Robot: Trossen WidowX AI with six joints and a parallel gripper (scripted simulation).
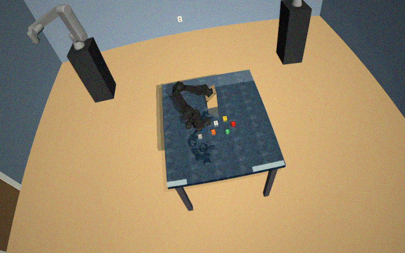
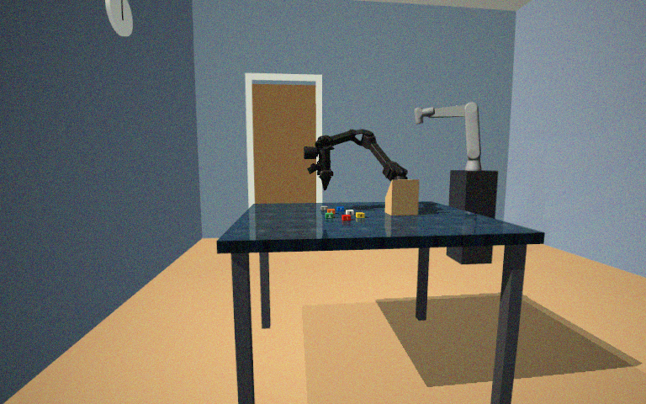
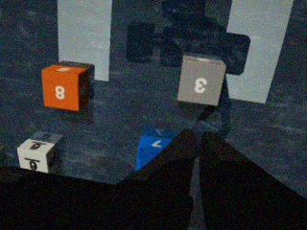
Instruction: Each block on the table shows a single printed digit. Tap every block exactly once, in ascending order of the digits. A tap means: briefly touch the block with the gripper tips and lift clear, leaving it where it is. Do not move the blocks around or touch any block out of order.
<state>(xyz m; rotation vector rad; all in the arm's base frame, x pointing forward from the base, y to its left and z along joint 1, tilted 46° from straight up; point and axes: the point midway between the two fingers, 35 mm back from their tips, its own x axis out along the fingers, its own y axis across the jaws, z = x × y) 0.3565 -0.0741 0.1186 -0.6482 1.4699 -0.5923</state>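
Right now the yellow block is 220 mm to the left of my gripper tip, 140 mm behind it and 90 mm below it. The rest, counted from my gripper tip: orange block (100 mm to the left, 90 mm below, 20 mm behind); then blue block (90 mm below, 80 mm behind, 20 mm to the left); then grey block (90 mm below, 10 mm to the right).
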